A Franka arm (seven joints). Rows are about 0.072 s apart.
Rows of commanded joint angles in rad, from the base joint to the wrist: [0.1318 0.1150 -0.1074 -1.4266 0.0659 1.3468 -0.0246]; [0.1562 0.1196 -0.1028 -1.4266 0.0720 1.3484 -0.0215]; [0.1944 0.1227 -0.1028 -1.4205 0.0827 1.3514 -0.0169]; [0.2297 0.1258 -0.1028 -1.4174 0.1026 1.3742 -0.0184]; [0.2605 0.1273 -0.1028 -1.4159 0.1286 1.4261 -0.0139]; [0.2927 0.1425 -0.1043 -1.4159 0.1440 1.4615 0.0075]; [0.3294 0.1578 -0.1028 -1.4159 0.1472 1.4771 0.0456]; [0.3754 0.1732 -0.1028 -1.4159 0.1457 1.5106 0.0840]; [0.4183 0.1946 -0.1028 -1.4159 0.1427 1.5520 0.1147]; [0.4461 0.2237 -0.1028 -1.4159 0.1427 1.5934 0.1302]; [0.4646 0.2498 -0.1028 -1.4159 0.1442 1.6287 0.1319]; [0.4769 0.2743 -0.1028 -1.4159 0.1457 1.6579 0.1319]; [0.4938 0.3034 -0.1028 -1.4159 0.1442 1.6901 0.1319]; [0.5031 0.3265 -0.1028 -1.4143 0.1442 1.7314 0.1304]
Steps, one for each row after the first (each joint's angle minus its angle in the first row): [0.0244 0.0046 0.0046 0.0000 0.0061 0.0016 0.0031]; [0.0626 0.0077 0.0046 0.0061 0.0168 0.0046 0.0077]; [0.0979 0.0108 0.0046 0.0092 0.0367 0.0274 0.0062]; [0.1287 0.0123 0.0046 0.0107 0.0627 0.0793 0.0107]; [0.1609 0.0275 0.0031 0.0107 0.0781 0.1147 0.0321]; [0.1976 0.0428 0.0046 0.0107 0.0813 0.1303 0.0702]; [0.2436 0.0582 0.0046 0.0107 0.0798 0.1638 0.1086]; [0.2865 0.0796 0.0046 0.0107 0.0768 0.2052 0.1393]; [0.3143 0.1087 0.0046 0.0107 0.0768 0.2466 0.1548]; [0.3328 0.1348 0.0046 0.0107 0.0783 0.2819 0.1565]; [0.3451 0.1593 0.0046 0.0107 0.0798 0.3111 0.1565]; [0.3620 0.1884 0.0046 0.0107 0.0783 0.3433 0.1565]; [0.3713 0.2115 0.0046 0.0123 0.0783 0.3846 0.1550]
